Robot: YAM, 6 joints.
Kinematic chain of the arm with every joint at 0, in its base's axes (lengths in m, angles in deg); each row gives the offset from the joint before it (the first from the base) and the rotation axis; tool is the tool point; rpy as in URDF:
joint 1: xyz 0 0 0.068 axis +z
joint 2: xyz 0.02 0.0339 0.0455 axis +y
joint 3: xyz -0.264 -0.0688 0 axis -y
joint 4: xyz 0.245 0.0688 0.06 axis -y
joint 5: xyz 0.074 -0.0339 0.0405 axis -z
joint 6: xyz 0.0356 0 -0.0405 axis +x
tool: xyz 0 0 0 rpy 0 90 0
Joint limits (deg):
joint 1: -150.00..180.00
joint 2: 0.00..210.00
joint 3: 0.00..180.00
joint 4: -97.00..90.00
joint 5: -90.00..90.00
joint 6: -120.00..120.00
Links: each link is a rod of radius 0.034 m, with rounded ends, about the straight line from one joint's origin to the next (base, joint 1, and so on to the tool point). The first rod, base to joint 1, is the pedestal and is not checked.
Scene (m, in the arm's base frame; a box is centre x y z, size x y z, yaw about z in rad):
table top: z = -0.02
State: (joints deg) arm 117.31 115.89 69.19 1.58 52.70 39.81
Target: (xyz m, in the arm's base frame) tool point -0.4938 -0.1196 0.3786
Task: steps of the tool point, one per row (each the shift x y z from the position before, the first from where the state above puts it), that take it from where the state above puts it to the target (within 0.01 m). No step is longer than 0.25 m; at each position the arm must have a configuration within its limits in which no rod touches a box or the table.
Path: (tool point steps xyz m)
1: 0.0925 0.0266 0.1394
2: 0.0964 -0.0474 0.1383
3: 0.0596 -0.1158 0.1177
4: -0.0092 -0.1550 0.0788
5: -0.0886 -0.1499 0.0265
6: -0.1521 -0.1003 -0.0332
7: -0.1764 -0.0210 -0.0922
8: -0.1510 0.0620 -0.1428

